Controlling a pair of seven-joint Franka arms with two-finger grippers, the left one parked.
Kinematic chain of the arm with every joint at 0, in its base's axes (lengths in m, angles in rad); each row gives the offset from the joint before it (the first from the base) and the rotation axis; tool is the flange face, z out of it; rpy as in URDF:
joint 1: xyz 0 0 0.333 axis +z
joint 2: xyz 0 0 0 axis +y
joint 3: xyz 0 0 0.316 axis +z
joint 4: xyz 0.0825 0 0 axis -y
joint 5: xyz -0.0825 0 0.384 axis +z
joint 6: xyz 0 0 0 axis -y
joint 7: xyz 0.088 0 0 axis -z
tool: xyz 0 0 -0.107 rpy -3.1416 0 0
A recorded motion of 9 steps. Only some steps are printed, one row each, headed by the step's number.
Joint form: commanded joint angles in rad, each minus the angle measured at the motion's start. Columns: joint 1, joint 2, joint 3, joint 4, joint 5, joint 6, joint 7.
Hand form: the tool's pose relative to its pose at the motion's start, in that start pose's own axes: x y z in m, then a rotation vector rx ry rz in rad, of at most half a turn. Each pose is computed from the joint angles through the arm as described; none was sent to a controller.
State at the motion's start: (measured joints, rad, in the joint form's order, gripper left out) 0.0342 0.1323 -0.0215 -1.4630 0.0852 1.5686 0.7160
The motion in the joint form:
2: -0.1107 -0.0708 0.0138 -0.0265 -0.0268 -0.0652 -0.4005
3: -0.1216 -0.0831 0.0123 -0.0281 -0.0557 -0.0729 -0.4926
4: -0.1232 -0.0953 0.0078 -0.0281 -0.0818 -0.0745 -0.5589
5: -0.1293 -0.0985 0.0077 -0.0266 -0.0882 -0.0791 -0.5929
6: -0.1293 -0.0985 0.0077 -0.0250 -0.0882 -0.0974 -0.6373
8: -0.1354 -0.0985 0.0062 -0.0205 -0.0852 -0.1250 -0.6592
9: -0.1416 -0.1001 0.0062 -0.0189 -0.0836 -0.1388 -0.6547
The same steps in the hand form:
2: 0.0140 0.0622 -0.0270 -0.0253 -0.0021 -0.3060
3: 0.0159 0.0728 -0.0330 -0.0497 0.0118 -0.3843
4: 0.0158 0.0799 -0.0400 -0.0703 0.0301 -0.4430
5: 0.0168 0.0841 -0.0424 -0.0765 0.0315 -0.4702
6: 0.0152 0.0853 -0.0415 -0.0829 0.0139 -0.5139
8: 0.0149 0.0902 -0.0415 -0.0873 -0.0099 -0.5276
9: 0.0149 0.0940 -0.0422 -0.0887 -0.0203 -0.5166

